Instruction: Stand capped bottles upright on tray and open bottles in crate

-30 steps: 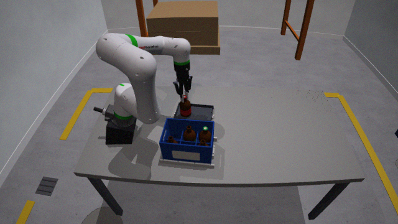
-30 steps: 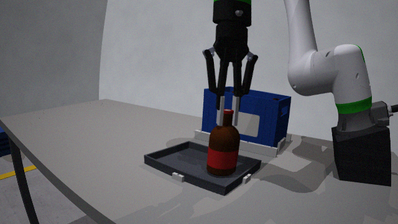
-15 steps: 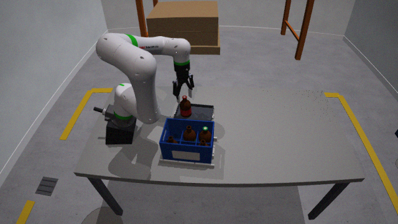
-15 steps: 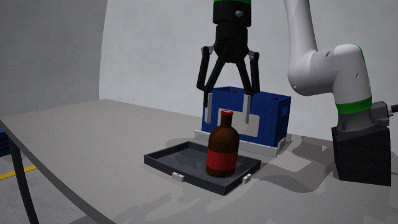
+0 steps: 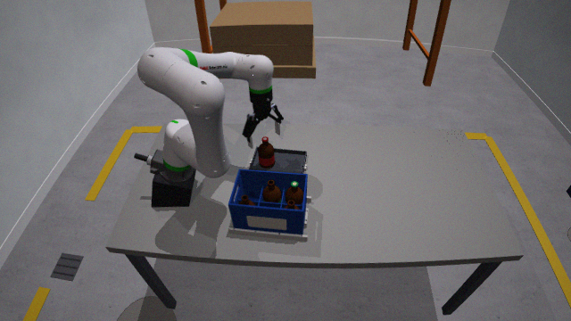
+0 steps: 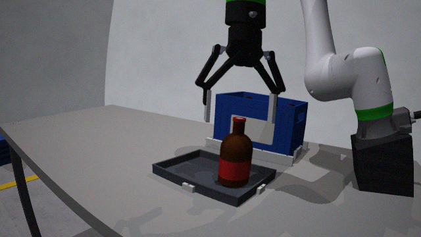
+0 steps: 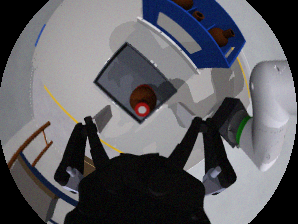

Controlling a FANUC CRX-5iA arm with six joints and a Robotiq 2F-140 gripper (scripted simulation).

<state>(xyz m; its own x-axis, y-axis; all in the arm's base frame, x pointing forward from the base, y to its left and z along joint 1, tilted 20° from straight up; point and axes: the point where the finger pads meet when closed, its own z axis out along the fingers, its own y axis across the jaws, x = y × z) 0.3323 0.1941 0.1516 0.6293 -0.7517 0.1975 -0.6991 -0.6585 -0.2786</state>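
Now: the glass bottle 26 cm to the right of my hand, 7 cm below it and 6 cm ahead of it. Also, from my hand: blue crate (31 cm to the right, 8 cm below, 5 cm ahead); tray (15 cm below, 6 cm ahead, 1 cm to the right).
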